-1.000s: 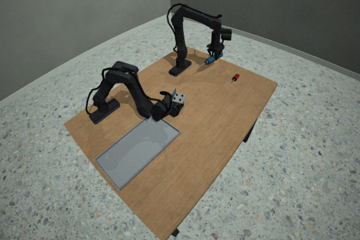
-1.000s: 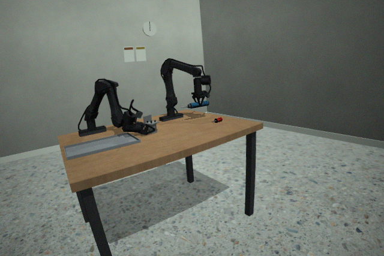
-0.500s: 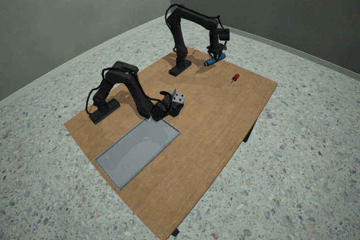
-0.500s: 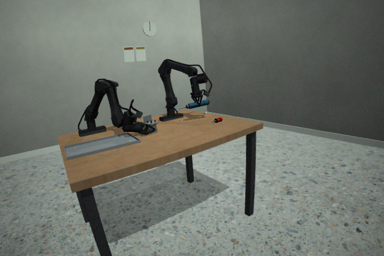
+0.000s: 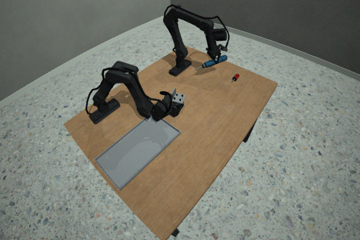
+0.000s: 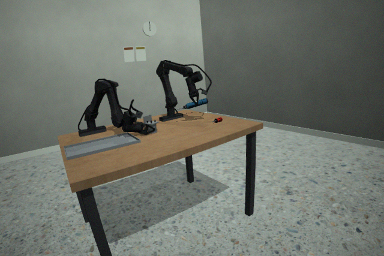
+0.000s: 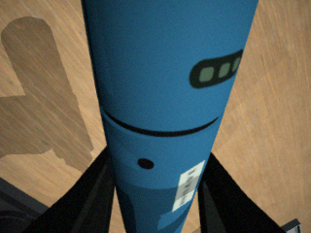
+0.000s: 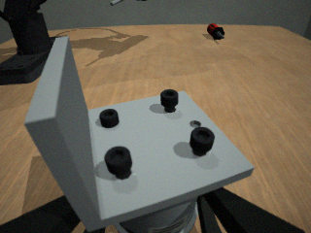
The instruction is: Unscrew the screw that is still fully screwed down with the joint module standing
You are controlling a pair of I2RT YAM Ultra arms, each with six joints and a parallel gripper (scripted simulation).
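My right hand is 1 cm below the joint module. Round my right hand: grey L-shaped bracket 5 cm above; then flat grey tray 35 cm to the right, 7 cm ahead, 2 cm below; then screw 4 cm above, 2 cm behind, 1 cm to the left.
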